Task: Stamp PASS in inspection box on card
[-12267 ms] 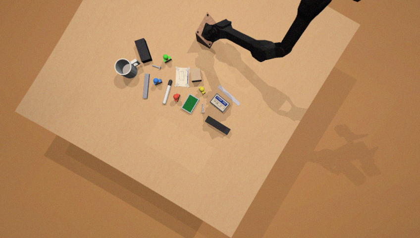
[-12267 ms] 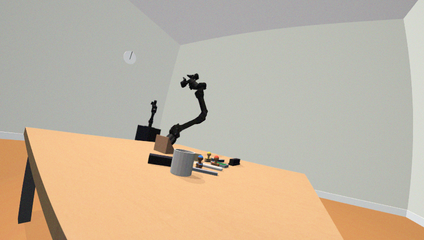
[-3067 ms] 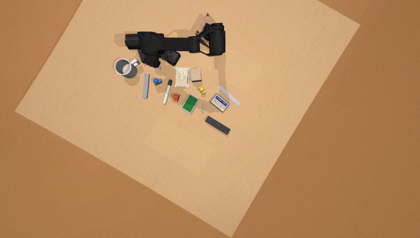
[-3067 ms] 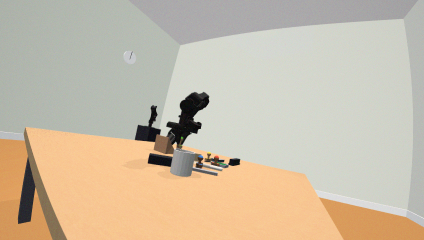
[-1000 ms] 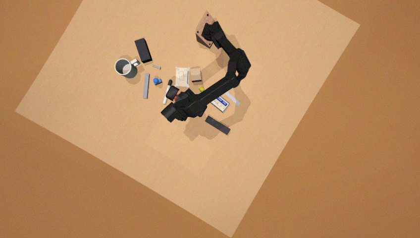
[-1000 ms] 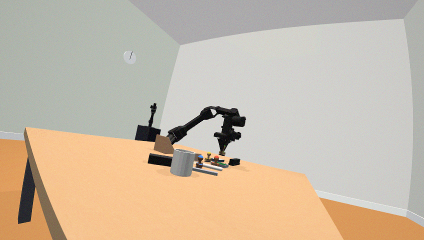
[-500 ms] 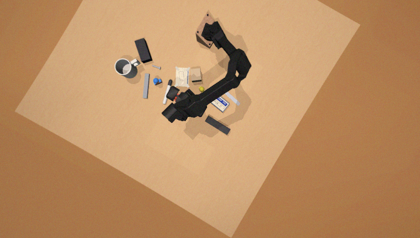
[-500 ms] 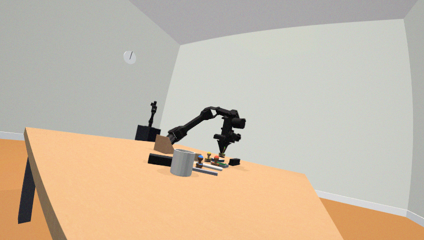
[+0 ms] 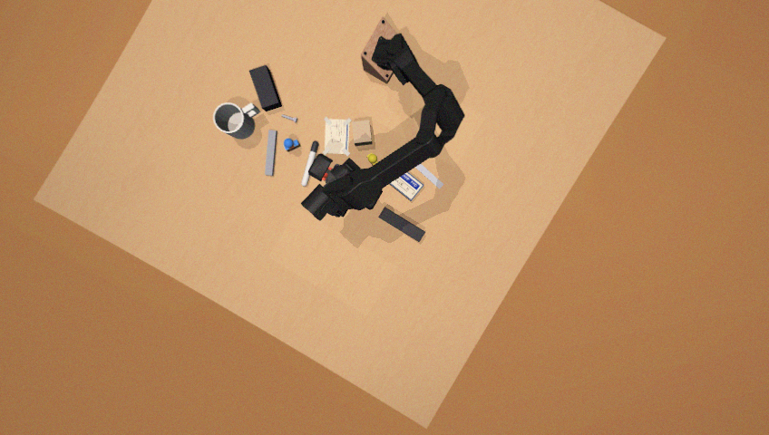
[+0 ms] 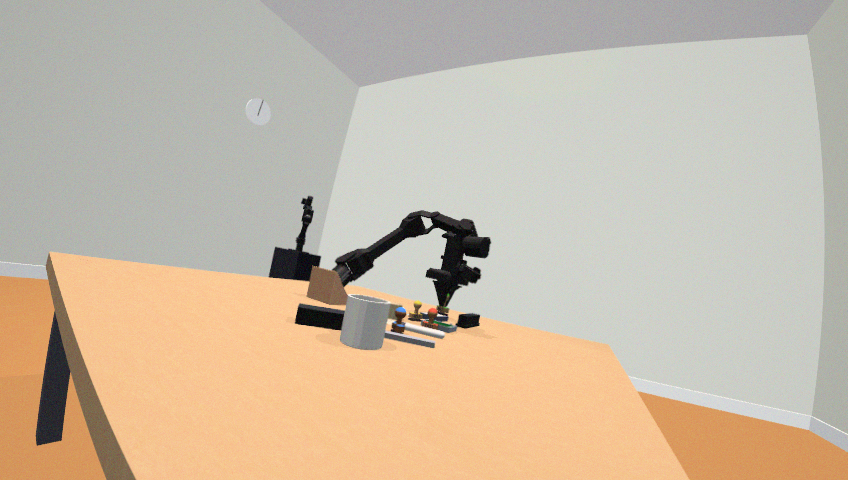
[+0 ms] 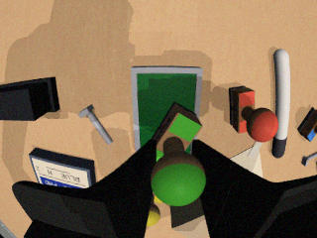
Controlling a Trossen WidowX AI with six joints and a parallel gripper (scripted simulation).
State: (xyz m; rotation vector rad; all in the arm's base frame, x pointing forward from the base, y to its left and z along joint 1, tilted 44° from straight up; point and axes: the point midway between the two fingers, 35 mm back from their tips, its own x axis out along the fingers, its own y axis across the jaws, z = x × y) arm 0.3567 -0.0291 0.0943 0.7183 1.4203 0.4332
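Right now my gripper tip is 60 mm above the green ink pad. The rest, counted from my gripper tip: yellow stamp 90 mm behind, 50 mm below, 30 mm to the left; then green-knobbed stamp right at my gripper tip; then red stamp 70 mm to the right, 50 mm below.
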